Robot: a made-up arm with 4 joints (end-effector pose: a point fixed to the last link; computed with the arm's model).
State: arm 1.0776 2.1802 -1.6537 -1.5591
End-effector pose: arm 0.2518 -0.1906 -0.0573 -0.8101 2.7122 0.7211
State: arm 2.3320 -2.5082 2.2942 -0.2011
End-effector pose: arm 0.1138 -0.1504 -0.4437 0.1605 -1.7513 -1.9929
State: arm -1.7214 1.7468 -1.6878 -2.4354
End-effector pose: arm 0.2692 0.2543 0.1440 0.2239 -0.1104 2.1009
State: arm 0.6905 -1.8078 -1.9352 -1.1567
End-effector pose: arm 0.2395 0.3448 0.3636 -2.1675 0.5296 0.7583
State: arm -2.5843 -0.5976 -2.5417 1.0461
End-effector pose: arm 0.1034 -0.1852 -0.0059 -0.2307 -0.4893 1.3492
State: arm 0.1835 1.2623 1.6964 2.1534
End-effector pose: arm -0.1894 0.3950 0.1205 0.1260 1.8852 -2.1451
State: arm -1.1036 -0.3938 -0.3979 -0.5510
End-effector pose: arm -0.2551 -0.0641 0.0942 0.5899 0.4720 -0.2504
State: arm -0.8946 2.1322 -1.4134 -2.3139
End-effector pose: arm 0.4185 0.1406 0.0448 -0.6513 0.6074 1.7786
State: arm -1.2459 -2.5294 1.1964 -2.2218
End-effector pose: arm 0.3573 -0.2191 0.6226 -2.1960 2.0401 -0.2473
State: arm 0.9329 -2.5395 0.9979 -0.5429
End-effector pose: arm 0.0434 0.5714 0.1619 -0.4093 1.5785 -2.5080
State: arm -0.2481 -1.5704 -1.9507 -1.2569
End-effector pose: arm 0.1443 -0.0360 0.5838 -1.3542 -0.1160 0.5152
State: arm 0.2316 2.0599 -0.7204 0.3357
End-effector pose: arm 0.1428 0.0257 0.2040 -0.9042 -1.8998 -0.3116
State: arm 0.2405 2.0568 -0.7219 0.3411
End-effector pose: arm 0.1426 0.0274 0.2042 -0.9166 -1.8963 -0.3007
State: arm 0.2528 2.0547 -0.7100 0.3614
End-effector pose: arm 0.1452 0.0331 0.2080 -0.9378 -1.8910 -0.2639
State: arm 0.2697 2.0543 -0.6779 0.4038
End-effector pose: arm 0.1520 0.0453 0.2165 -0.9717 -1.8829 -0.1889
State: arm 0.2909 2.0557 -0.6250 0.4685
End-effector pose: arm 0.1628 0.0655 0.2284 -1.0185 -1.8710 -0.0753
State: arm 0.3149 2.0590 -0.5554 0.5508
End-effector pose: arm 0.1762 0.0938 0.2408 -1.0756 -1.8555 0.0687
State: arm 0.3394 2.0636 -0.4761 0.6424
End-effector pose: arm 0.1898 0.1283 0.2503 -1.1379 -1.8370 0.2287
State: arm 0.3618 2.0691 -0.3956 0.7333
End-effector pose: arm 0.2015 0.1650 0.2550 -1.1987 -1.8178 0.3875
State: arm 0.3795 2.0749 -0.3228 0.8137
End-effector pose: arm 0.2099 0.1990 0.2551 -1.2513 -1.8007 0.5276
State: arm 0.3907 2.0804 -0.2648 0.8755
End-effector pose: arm 0.2148 0.2256 0.2530 -1.2898 -1.7885 0.6349
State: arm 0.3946 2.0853 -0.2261 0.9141
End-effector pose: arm 0.2171 0.2424 0.2513 -1.3111 -1.7832 0.7012
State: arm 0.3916 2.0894 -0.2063 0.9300
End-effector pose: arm 0.2178 0.2494 0.2517 -1.3155 -1.7850 0.7276
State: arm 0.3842 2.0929 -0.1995 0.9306
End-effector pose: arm 0.2176 0.2498 0.2539 -1.3085 -1.7913 0.7272
